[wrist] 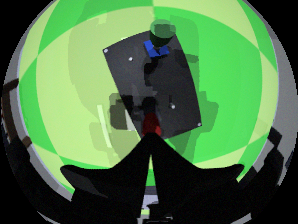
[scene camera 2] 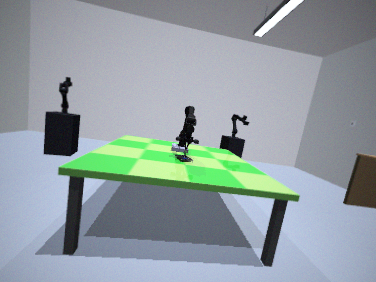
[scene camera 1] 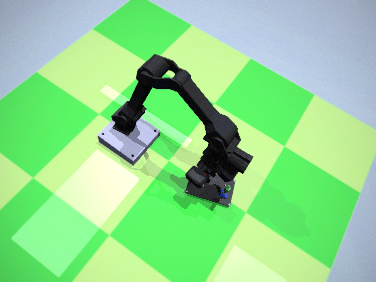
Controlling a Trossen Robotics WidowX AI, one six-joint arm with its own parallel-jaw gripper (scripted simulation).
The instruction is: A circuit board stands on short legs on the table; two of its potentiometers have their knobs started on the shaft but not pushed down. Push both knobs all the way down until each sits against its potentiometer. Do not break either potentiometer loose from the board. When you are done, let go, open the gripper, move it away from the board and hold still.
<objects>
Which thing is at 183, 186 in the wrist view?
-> My gripper.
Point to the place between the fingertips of my gripper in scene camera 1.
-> At 206, 171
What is my gripper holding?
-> Nothing.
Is my gripper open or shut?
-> Shut.
</objects>
